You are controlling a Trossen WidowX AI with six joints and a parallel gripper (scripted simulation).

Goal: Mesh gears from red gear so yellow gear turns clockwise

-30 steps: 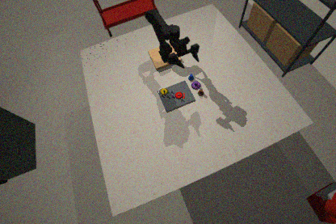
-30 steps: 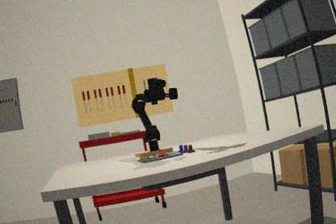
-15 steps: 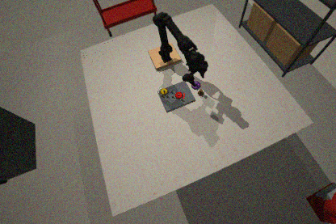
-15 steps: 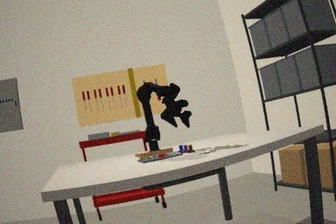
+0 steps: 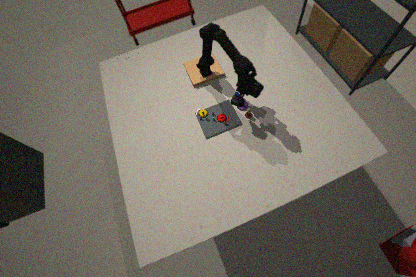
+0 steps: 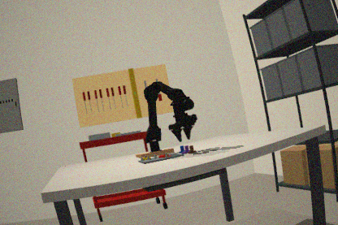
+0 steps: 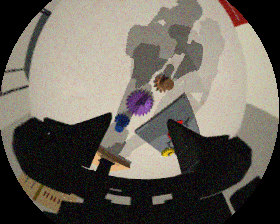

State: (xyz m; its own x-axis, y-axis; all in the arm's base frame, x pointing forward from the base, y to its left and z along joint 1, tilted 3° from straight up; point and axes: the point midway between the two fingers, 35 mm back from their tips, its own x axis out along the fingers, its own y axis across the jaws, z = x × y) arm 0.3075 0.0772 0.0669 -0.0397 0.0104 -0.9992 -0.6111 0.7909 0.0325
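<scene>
Right now the purple gear is 5 cm below my gripper tip. Round my gripper tip: red gear: 2 cm ahead, 14 cm to the right, 5 cm below; then blue gear: 7 cm behind, 5 cm below; then brown gear: 7 cm ahead, 5 cm below.
</scene>
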